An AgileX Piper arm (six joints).
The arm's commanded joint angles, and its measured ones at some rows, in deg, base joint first. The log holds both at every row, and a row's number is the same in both.
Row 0, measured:
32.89, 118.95, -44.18, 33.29, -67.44, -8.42
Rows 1 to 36, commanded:
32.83, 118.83, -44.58, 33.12, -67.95, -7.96
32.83, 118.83, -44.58, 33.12, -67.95, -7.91
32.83, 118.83, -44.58, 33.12, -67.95, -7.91
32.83, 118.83, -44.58, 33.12, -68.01, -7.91
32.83, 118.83, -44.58, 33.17, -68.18, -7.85
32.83, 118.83, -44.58, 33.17, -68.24, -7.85
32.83, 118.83, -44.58, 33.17, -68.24, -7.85
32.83, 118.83, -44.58, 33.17, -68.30, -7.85
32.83, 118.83, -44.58, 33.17, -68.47, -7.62
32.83, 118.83, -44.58, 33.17, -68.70, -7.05
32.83, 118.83, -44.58, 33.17, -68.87, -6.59
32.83, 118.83, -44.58, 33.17, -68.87, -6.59
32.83, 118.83, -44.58, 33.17, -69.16, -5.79
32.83, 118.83, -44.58, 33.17, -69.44, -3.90
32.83, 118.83, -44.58, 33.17, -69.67, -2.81
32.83, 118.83, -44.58, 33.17, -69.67, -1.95
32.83, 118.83, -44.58, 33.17, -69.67, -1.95
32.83, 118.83, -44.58, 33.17, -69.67, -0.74
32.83, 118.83, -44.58, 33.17, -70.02, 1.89
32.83, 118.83, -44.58, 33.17, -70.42, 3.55
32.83, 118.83, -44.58, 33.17, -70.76, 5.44
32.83, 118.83, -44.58, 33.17, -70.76, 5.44
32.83, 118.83, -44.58, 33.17, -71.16, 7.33
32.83, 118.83, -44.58, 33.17, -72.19, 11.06
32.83, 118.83, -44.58, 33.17, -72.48, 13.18
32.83, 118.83, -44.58, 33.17, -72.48, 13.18
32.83, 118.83, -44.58, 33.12, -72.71, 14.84
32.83, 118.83, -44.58, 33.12, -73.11, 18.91
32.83, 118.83, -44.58, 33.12, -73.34, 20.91
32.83, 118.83, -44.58, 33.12, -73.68, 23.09
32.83, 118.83, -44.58, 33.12, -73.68, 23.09
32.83, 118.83, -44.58, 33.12, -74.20, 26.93
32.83, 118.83, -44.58, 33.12, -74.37, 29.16
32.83, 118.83, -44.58, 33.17, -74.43, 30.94
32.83, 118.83, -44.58, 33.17, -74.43, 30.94
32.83, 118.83, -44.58, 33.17, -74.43, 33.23
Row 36, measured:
32.89, 119.23, -44.18, 33.29, -68.47, 28.88
